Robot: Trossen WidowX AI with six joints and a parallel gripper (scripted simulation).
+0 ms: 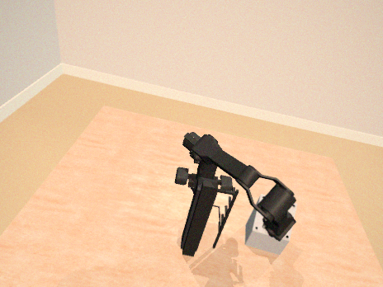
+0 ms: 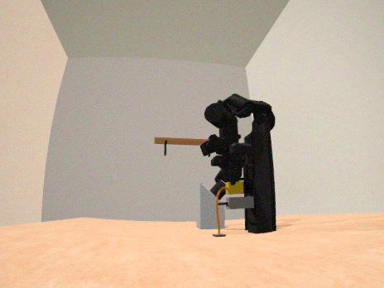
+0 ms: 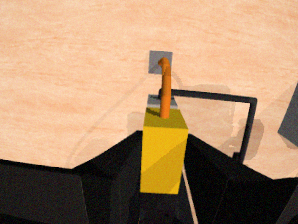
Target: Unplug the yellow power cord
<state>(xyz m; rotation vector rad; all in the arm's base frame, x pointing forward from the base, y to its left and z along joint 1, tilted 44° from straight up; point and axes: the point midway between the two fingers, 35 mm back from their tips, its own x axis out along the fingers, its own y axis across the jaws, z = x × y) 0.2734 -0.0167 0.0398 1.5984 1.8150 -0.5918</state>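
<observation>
My gripper tip is 30 mm to the right of the yellow plug and 10 mm past it. Also, from my gripper tip: grey anchor (140 mm below, 40 mm to the right, 10 mm ahead).
</observation>
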